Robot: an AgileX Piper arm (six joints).
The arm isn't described. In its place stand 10 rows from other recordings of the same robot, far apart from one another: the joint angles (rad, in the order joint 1, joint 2, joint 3, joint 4, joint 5, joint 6), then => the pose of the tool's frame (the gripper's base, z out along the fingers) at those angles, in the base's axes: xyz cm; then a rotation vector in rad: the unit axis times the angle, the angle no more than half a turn.
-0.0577, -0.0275, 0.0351, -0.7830, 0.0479, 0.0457 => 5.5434, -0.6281, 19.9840, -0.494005, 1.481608, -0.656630
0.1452, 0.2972, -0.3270, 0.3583, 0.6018, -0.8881 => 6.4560, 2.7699, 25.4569, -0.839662, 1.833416, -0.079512
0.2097, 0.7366, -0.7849, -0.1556, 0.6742, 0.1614 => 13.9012, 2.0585, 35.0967, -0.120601, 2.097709, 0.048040
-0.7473, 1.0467, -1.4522, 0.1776, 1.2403, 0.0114 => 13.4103, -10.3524, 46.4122, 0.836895, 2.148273, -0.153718
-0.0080, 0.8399, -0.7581, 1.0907, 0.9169, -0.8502 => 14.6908, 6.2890, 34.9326, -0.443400, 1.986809, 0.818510
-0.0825, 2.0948, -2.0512, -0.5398, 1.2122, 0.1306 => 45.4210, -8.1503, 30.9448, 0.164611, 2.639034, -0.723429
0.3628, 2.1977, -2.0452, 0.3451, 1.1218, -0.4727 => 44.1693, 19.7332, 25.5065, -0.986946, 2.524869, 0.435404
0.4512, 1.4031, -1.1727, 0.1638, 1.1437, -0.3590 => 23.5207, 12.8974, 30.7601, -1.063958, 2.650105, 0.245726
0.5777, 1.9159, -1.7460, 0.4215, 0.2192, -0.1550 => 38.9820, 26.3782, 35.1553, -0.366475, 1.870043, 0.657262
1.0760, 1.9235, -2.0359, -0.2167, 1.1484, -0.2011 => 21.8867, 36.8054, 37.3890, -1.507234, 1.977531, 0.082820
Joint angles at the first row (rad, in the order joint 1, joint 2, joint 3, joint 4, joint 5, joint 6):
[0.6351, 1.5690, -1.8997, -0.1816, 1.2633, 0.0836]
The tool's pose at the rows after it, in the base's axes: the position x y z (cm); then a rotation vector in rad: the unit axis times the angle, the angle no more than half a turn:
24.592, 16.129, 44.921, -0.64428, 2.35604, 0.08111
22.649, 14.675, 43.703, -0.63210, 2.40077, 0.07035
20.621, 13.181, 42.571, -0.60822, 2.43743, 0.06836
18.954, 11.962, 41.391, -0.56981, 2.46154, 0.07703
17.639, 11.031, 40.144, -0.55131, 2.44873, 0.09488
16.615, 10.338, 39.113, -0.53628, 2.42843, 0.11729
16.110, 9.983, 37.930, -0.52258, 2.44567, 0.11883
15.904, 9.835, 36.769, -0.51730, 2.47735, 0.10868
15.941, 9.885, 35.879, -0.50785, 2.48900, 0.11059
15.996, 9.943, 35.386, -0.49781, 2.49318, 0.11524
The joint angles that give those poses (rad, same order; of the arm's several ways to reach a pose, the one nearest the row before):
[0.6351, 1.4745, -1.7564, -0.1862, 1.2633, 0.0951]
[0.6351, 1.3841, -1.6233, -0.1881, 1.2633, 0.1183]
[0.6351, 1.2925, -1.5008, -0.1881, 1.2633, 0.1472]
[0.6351, 1.2131, -1.3918, -0.1881, 1.2485, 0.1857]
[0.6351, 1.1392, -1.2842, -0.1881, 1.1963, 0.2062]
[0.6351, 1.0789, -1.1983, -0.1863, 1.1446, 0.2220]
[0.6351, 1.0506, -1.1363, -0.1863, 1.1250, 0.2408]
[0.6350, 1.0414, -1.0903, -0.1863, 1.1199, 0.2539]
[0.6351, 1.0397, -1.0552, -0.1863, 1.0960, 0.2686]
[0.6351, 1.0397, -1.0357, -0.1863, 1.0781, 0.2805]

